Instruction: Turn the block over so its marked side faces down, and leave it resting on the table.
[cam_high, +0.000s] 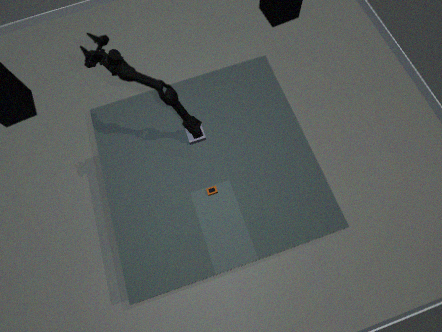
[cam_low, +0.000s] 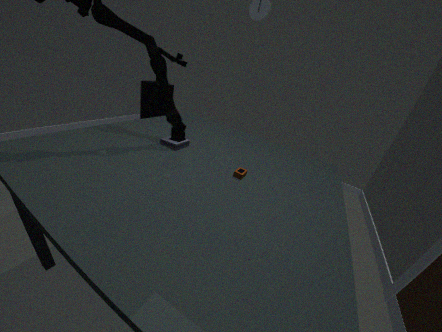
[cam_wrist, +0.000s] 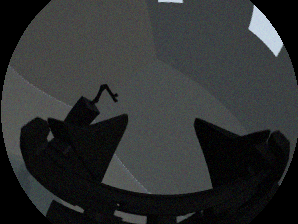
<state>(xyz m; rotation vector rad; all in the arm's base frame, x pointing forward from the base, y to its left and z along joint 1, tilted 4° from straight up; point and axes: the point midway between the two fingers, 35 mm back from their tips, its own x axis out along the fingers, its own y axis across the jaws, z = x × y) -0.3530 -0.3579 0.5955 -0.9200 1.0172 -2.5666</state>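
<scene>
The orange block is 810 mm ahead of my gripper tip, 600 mm below it and 300 mm to the left of it.
</scene>
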